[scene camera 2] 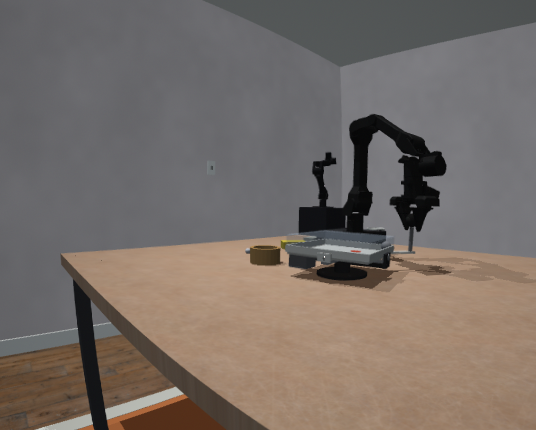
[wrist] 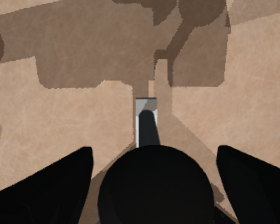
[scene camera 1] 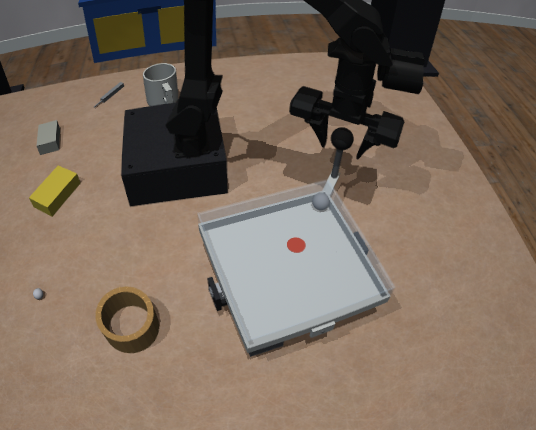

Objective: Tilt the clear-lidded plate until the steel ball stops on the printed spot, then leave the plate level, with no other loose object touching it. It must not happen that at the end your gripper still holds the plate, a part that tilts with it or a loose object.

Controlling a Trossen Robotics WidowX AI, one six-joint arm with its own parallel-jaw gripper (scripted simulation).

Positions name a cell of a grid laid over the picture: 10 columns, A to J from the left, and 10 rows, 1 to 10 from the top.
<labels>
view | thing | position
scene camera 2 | my gripper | H6
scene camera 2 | clear-lidded plate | F6
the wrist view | my gripper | F7
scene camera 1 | my gripper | G4
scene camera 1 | mug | C3
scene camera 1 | yellow block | B5
</labels>
